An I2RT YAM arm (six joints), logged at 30 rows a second.
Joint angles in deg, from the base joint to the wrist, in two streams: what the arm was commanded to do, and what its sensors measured. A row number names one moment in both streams.
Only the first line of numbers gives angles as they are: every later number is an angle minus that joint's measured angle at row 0.
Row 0, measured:
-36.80, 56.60, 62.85, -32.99, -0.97, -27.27
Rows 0 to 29, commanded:
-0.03, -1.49, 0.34, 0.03, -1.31, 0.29
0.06, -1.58, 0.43, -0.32, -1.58, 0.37
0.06, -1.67, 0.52, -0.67, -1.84, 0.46
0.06, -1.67, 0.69, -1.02, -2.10, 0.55
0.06, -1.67, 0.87, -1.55, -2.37, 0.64
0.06, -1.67, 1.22, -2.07, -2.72, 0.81
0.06, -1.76, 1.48, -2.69, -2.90, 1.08
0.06, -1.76, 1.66, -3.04, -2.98, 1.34
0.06, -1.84, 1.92, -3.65, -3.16, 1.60
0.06, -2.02, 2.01, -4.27, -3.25, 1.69
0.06, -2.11, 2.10, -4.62, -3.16, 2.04
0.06, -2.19, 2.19, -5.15, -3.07, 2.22
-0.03, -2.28, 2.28, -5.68, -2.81, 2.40
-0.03, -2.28, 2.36, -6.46, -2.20, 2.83
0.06, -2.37, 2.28, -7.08, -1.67, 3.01
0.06, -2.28, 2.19, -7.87, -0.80, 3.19
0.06, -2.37, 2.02, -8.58, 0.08, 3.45
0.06, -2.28, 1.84, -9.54, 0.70, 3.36
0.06, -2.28, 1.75, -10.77, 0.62, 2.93
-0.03, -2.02, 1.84, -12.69, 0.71, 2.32
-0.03, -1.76, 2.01, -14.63, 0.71, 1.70
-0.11, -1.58, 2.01, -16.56, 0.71, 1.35
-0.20, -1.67, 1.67, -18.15, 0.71, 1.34
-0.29, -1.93, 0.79, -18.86, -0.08, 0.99
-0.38, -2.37, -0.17, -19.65, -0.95, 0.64
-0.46, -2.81, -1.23, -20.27, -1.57, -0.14
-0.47, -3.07, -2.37, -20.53, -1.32, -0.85
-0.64, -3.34, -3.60, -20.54, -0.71, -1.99
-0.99, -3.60, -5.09, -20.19, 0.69, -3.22
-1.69, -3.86, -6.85, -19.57, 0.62, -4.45
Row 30, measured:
-0.28, -2.21, -2.45, -17.88, -0.13, -0.15
